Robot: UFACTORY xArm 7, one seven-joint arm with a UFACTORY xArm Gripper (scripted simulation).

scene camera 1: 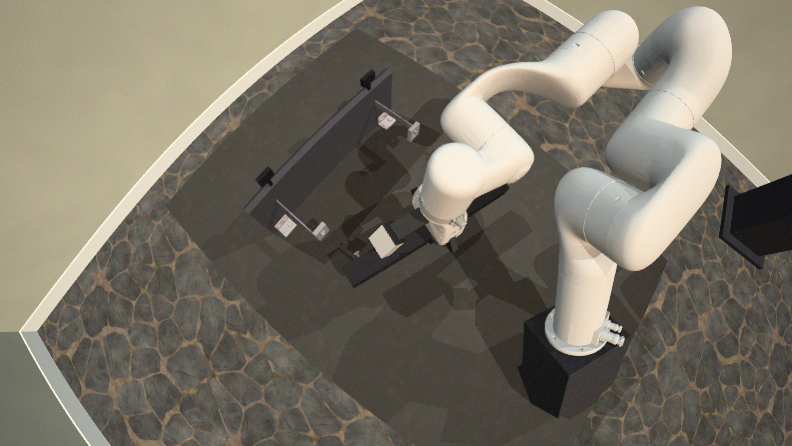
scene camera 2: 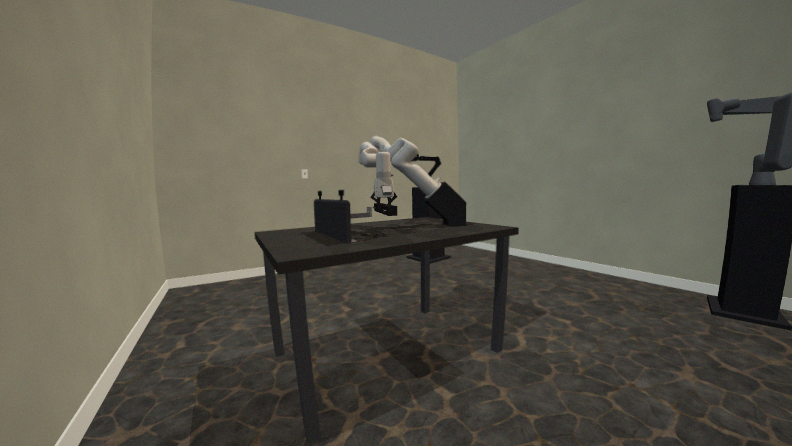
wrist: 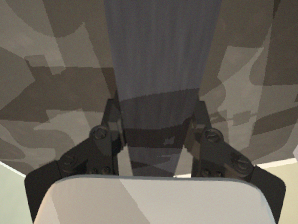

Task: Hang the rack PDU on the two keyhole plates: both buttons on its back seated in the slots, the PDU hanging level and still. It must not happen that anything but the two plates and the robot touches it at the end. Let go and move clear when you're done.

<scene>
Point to a dark mounting panel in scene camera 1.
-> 309, 171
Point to a dark mounting panel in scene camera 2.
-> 333, 219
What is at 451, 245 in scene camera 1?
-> My gripper.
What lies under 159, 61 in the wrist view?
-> A rack PDU.
</scene>
